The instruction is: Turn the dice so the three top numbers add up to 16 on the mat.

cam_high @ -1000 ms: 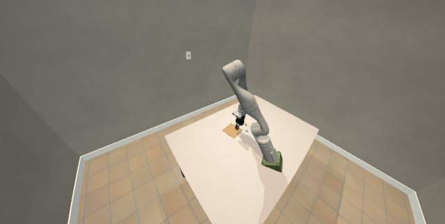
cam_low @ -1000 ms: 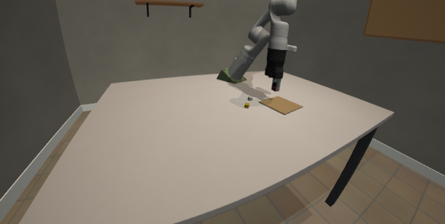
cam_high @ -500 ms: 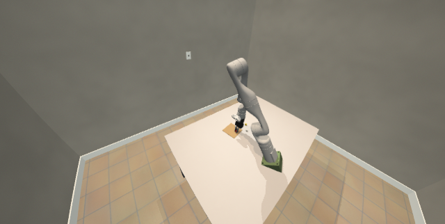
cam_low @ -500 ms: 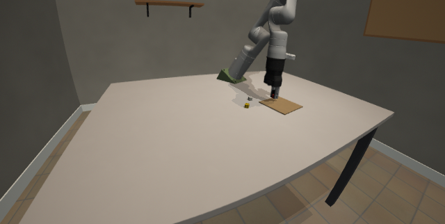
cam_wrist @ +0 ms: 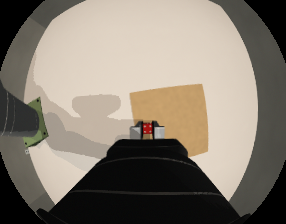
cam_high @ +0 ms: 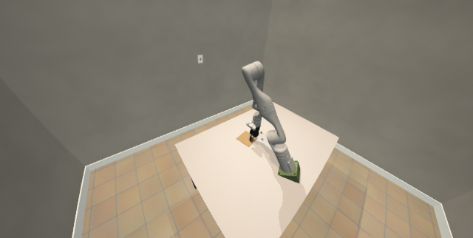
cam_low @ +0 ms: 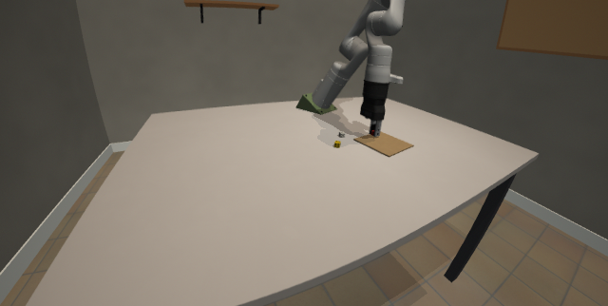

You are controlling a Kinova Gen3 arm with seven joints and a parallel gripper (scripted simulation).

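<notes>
Now: hand 10 mm above the red die. Also, from my hand: white die: 50 mm behind, 100 mm to the right, 20 mm below; then tan mat: 50 mm ahead, 30 mm below; then yellow die: 160 mm to the right, 20 mm below.
</notes>
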